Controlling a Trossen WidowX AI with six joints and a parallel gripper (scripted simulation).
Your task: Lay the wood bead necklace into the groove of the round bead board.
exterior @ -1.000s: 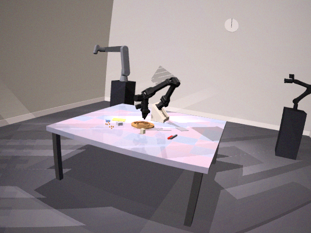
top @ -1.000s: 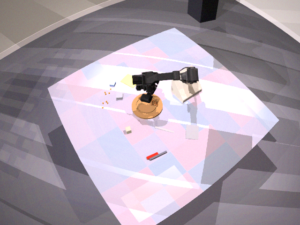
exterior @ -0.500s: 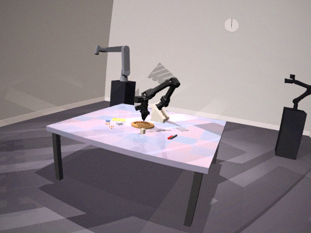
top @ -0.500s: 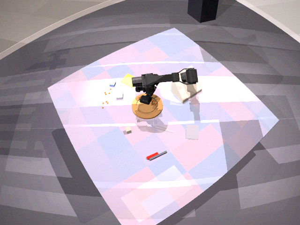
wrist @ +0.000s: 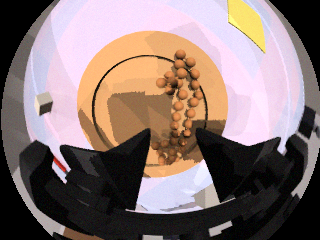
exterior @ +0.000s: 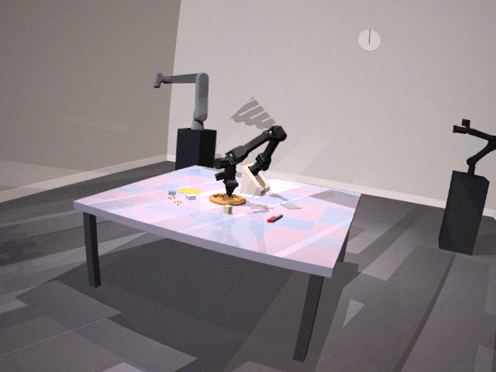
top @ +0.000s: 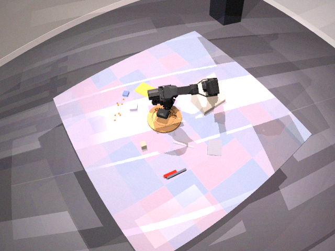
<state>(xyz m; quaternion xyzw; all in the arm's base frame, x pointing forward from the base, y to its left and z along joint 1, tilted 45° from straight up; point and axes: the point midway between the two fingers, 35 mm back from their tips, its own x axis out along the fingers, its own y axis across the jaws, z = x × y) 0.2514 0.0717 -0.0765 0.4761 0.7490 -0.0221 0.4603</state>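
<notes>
Now: gripper tip 30 mm short of the round bead board, 10 mm to the right of it and 10 mm above it. Round my gripper tip: white block (160 mm ahead, 140 mm to the right, 10 mm below); thin rod (220 mm to the left, 20 mm below, 20 mm ahead); yellow sheet (240 mm to the right, 30 mm ahead, 20 mm below).
</notes>
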